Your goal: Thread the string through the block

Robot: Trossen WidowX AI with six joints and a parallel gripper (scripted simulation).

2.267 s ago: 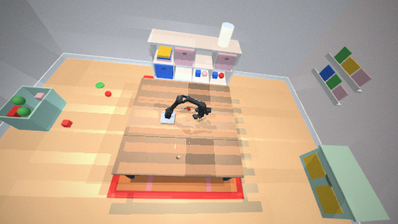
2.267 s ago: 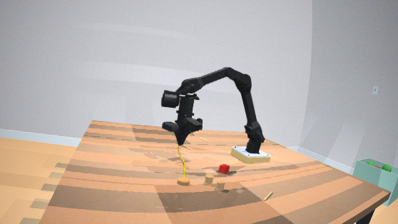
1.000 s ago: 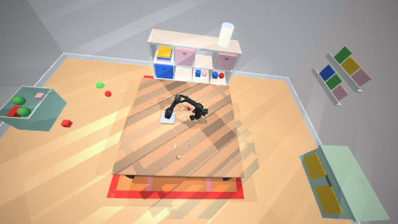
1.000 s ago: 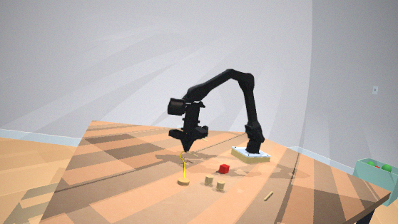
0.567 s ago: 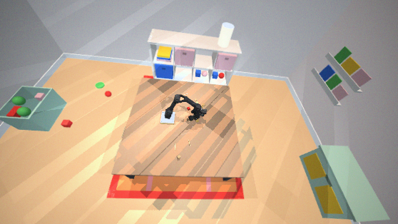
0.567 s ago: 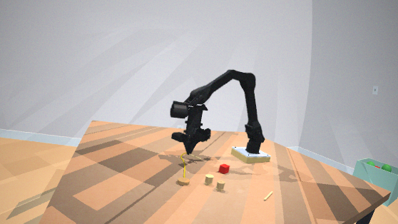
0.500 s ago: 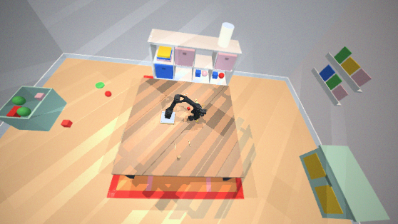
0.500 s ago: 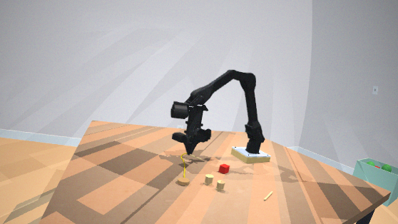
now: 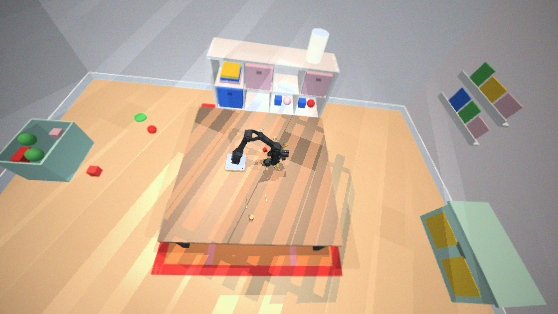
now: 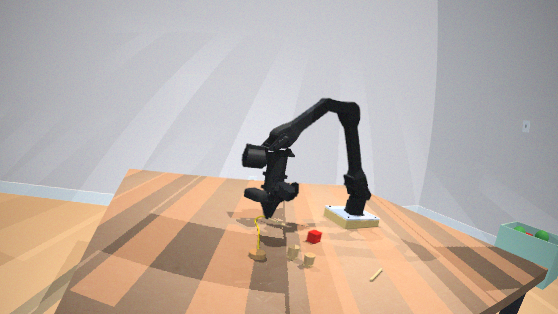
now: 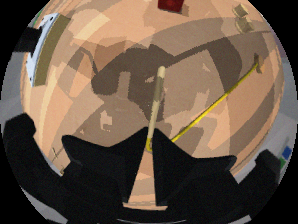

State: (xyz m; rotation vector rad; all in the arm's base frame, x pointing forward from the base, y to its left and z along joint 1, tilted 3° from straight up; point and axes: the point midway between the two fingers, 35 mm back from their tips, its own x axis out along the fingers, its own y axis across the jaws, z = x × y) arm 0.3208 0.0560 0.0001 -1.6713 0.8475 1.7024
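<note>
Now: the block 11 cm behind my gripper tip and 14 cm to the left of it. The rest, counted from my gripper tip: round wooden button (6 cm ahead, 26 cm to the left, 1 cm below).
</note>
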